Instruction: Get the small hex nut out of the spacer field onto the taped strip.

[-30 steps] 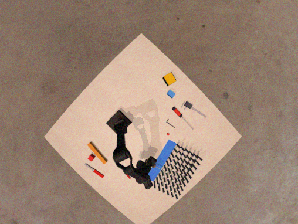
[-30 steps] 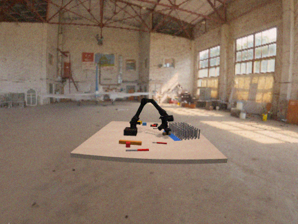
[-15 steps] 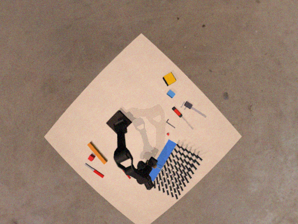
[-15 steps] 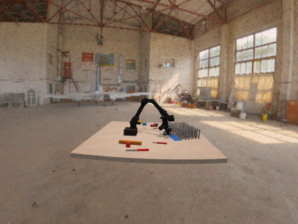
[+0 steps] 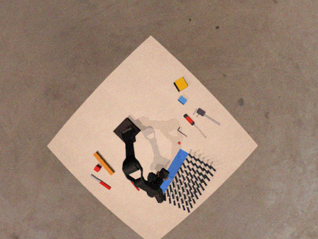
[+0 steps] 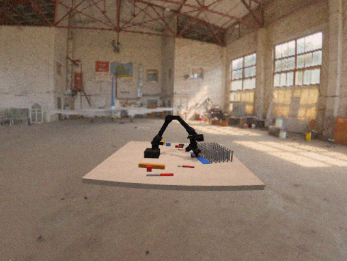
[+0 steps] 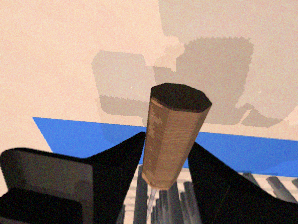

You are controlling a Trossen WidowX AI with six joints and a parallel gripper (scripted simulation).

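My gripper tip is now 40 mm short of the blue taped strip, 70 mm to the right of it and 30 mm above it. From my gripper tip the other things lie so: red cube (100 mm behind, 260 mm to the left, 30 mm below); then red block (380 mm behind, 360 mm to the right, 10 mm below); then orange bar (370 mm behind, 290 mm to the right, 20 mm below).
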